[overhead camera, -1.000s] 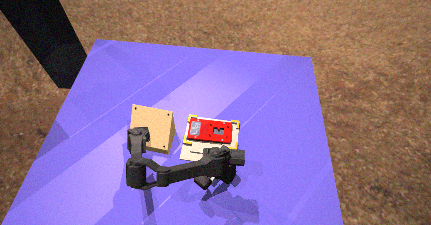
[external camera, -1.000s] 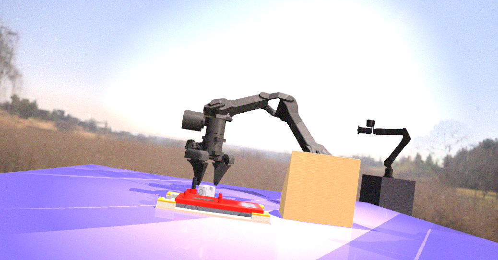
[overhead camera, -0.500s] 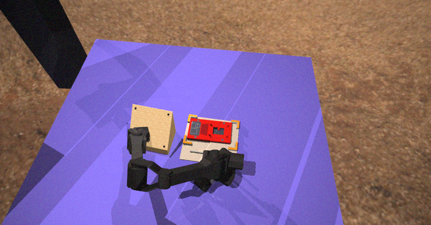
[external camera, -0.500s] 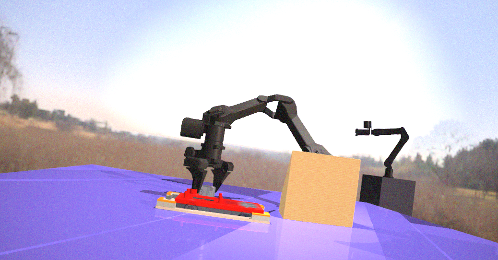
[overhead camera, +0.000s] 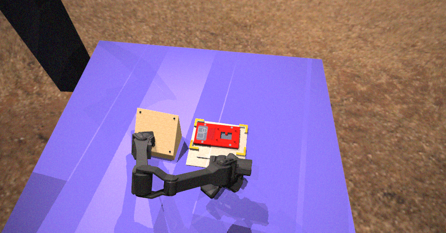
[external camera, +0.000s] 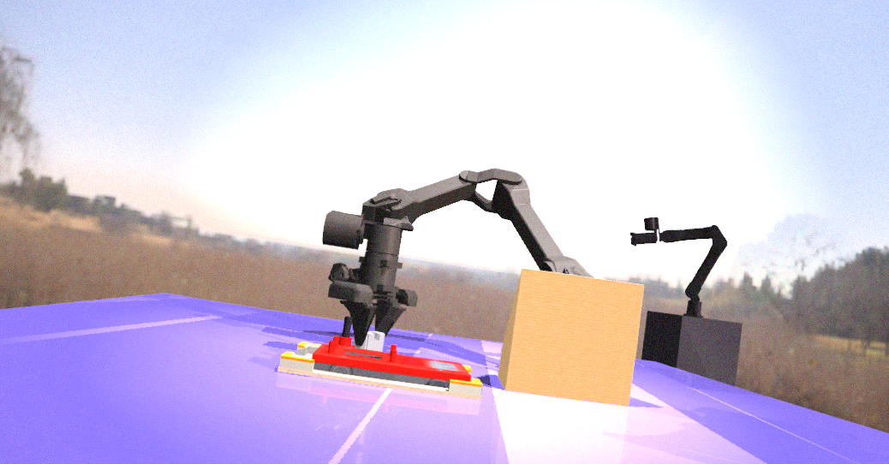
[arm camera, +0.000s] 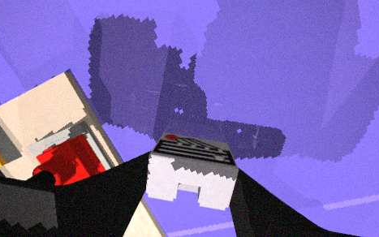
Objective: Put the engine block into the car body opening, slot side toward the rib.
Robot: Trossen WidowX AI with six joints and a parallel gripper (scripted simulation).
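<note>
Right now my gripper tip is 40 mm short of the black peg, 80 mm to the right of it and 20 mm below it. Also, from my gripper tip: grey engine block (10 mm above); beige base plate (10 mm behind, 190 mm to the left).
</note>
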